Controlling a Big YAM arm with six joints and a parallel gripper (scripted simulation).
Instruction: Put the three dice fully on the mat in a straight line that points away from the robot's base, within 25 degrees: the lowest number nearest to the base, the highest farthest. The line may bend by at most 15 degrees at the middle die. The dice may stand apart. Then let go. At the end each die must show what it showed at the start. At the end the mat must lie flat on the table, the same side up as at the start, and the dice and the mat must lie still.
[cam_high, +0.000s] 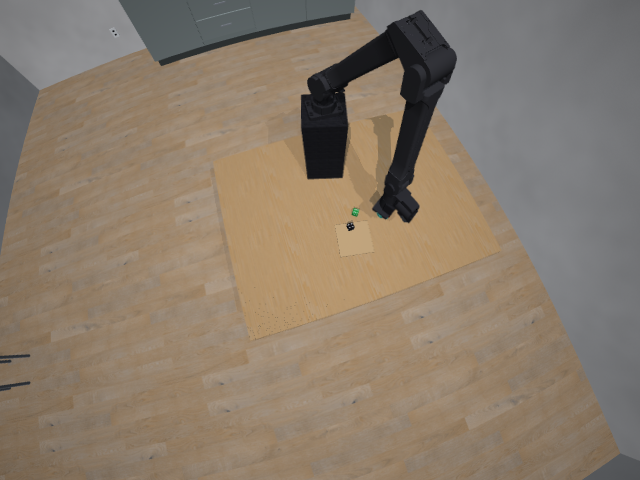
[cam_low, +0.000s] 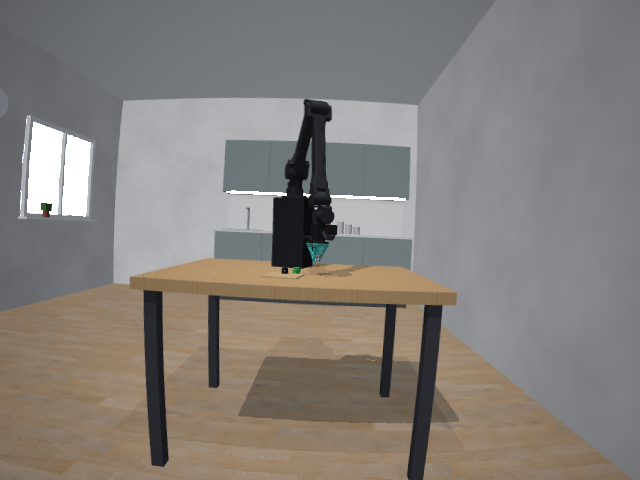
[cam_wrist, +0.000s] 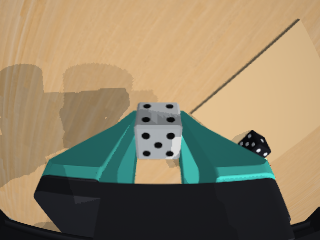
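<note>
Right now my hand is 50 mm short of the mat, 120 mm to the left of it and 70 mm above it. The rest, counted from my hand: green die: 60 mm behind, 90 mm to the right, 60 mm below; then white die: right at my hand; then black die: 130 mm to the right, 50 mm below.
</note>
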